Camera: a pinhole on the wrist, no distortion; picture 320 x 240 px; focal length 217.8 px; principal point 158.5 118.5 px. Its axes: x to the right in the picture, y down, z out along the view. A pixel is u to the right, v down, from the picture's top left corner.
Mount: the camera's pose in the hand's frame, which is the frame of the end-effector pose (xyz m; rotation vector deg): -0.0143 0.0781 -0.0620 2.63 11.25 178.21
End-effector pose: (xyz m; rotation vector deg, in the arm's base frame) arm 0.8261 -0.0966 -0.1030 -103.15 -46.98 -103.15
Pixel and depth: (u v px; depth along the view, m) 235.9 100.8 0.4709
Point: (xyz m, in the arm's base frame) 1.2478 0.0412 -0.2669
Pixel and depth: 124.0 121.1 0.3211
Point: 1.0868 0.0037 -0.0560
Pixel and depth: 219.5 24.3 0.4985
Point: 1.3735 -0.0807 -0.2190
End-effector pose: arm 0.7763 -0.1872 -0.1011 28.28 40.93 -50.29
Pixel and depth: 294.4 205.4 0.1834
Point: 0.7950 -0.1918 0.0824
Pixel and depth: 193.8 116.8 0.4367
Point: 0.9917 -0.3171 0.2147
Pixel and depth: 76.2 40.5 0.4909
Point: 1.2562 -0.3737 0.0559
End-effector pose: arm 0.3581 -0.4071 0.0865 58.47 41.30 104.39
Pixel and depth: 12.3 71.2 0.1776
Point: 0.3647 -0.3582 0.2852
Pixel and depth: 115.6 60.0 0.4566
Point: 0.5515 -0.4102 0.5048
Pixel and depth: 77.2 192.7 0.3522
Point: 0.5861 -0.2765 0.2759
